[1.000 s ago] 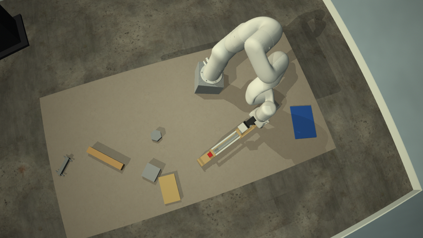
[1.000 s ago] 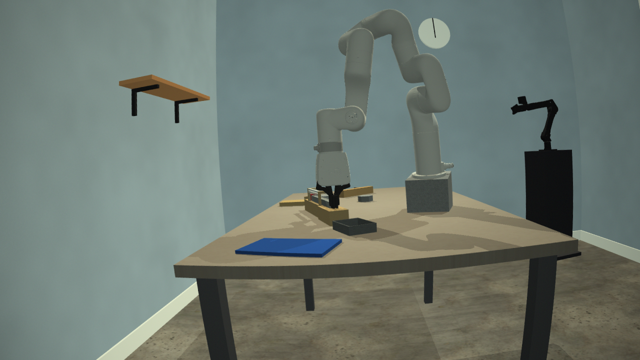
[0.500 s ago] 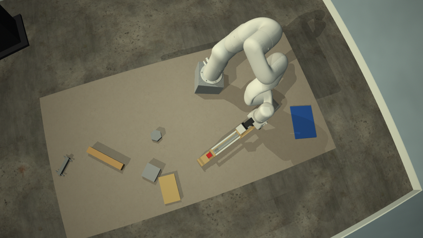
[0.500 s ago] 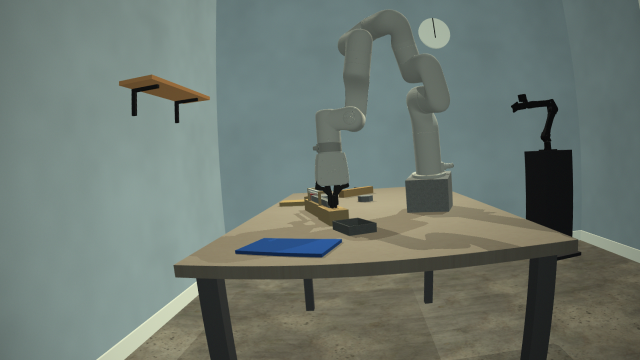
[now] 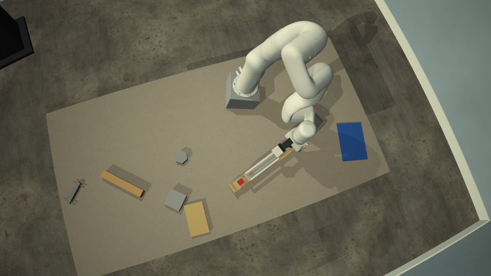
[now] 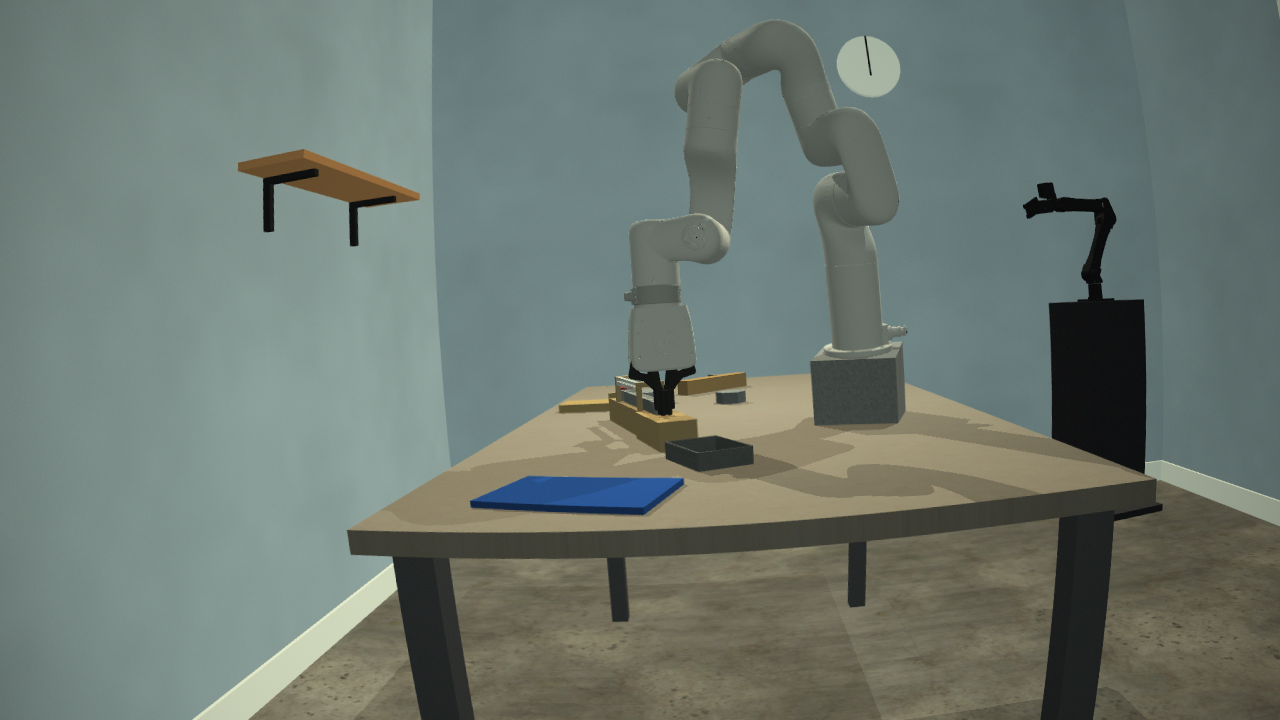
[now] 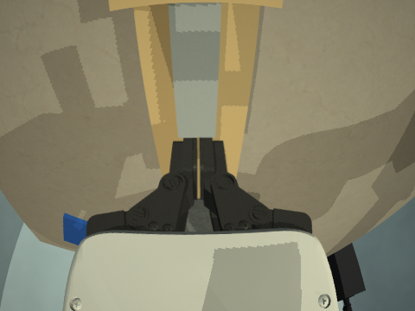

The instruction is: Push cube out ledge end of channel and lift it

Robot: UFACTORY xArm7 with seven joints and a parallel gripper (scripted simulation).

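The channel is 18 cm to the right of my hand, 3 cm ahead of it and 1 cm below it. Round my hand: tan plate (57 cm to the right, 10 cm ahead, 6 cm below); blue mat (34 cm to the left, 14 cm ahead, 6 cm below); dark tray (18 cm to the left, 6 cm below, 4 cm behind).
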